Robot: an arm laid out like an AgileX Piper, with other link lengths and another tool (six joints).
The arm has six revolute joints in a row. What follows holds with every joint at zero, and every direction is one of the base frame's. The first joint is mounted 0.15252 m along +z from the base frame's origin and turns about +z. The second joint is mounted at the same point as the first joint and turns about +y. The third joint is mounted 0.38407 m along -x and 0.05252 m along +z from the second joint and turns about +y. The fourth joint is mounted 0.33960 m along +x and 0.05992 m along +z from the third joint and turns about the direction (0.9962, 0, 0.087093). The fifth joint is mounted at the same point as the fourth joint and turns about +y. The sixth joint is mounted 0.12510 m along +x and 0.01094 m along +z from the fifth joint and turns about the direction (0.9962, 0, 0.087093). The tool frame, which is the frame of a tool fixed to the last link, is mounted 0.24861 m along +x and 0.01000 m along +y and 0.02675 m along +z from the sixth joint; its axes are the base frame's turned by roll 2.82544, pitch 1.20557 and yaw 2.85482 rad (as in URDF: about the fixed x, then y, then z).
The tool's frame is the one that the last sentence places.
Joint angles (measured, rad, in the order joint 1, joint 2, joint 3, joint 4, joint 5, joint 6), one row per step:
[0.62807, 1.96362, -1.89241, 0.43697, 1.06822, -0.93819]
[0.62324, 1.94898, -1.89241, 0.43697, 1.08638, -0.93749]
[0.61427, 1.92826, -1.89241, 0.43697, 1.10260, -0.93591]
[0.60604, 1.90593, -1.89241, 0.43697, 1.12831, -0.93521]
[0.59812, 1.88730, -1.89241, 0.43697, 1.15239, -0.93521]
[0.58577, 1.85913, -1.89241, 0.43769, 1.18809, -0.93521]
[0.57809, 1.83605, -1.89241, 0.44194, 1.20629, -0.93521]
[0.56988, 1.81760, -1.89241, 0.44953, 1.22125, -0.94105]
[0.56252, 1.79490, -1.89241, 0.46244, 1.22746, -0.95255]
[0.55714, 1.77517, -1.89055, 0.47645, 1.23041, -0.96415]
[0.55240, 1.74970, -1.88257, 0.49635, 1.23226, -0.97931]
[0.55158, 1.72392, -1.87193, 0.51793, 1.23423, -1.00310]
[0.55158, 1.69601, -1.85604, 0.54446, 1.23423, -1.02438]
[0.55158, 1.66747, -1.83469, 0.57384, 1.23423, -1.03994]
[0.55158, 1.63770, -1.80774, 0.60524, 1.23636, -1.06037]
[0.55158, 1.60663, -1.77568, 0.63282, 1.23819, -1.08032]
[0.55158, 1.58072, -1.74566, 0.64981, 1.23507, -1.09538]
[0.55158, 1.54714, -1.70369, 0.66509, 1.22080, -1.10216]
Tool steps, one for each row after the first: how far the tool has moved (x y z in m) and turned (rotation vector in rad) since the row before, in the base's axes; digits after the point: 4 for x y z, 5 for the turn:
[-0.0040, -0.0055, 0.0075, -0.00108, 0.00178, 0.00230]
[-0.0017, -0.0076, 0.0120, 0.00355, -0.00414, -0.00335]
[-0.0055, -0.0087, 0.0114, -0.00098, 0.00082, 0.00208]
[-0.0051, -0.0082, 0.0089, -0.00250, 0.00215, 0.00224]
[-0.0078, -0.0125, 0.0133, -0.00307, 0.00296, 0.00276]
[-0.0052, -0.0067, 0.0130, 0.00630, -0.00377, 0.00056]
[-0.0044, -0.0054, 0.0108, 0.00712, -0.00410, 0.00389]
[-0.0040, -0.0030, 0.0157, 0.01741, -0.01487, 0.00645]
[-0.0043, -0.0015, 0.0135, 0.01733, -0.01296, 0.00744]
[-0.0075, -0.0009, 0.0151, 0.02181, -0.01300, 0.01158]
[-0.0105, 0.0007, 0.0140, 0.02016, -0.01614, 0.02232]
[-0.0126, 0.0016, 0.0138, 0.02424, -0.01115, 0.02148]
[-0.0141, 0.0015, 0.0119, 0.02522, -0.00207, 0.01808]
[-0.0162, 0.0009, 0.0096, 0.02279, 0.00020, 0.02290]
[-0.0162, -0.0007, 0.0070, 0.01822, 0.00128, 0.02122]
[-0.0113, -0.0017, 0.0036, 0.01151, -0.00102, 0.01226]
[-0.0104, -0.0027, 0.0032, 0.01507, 0.00128, -0.00036]

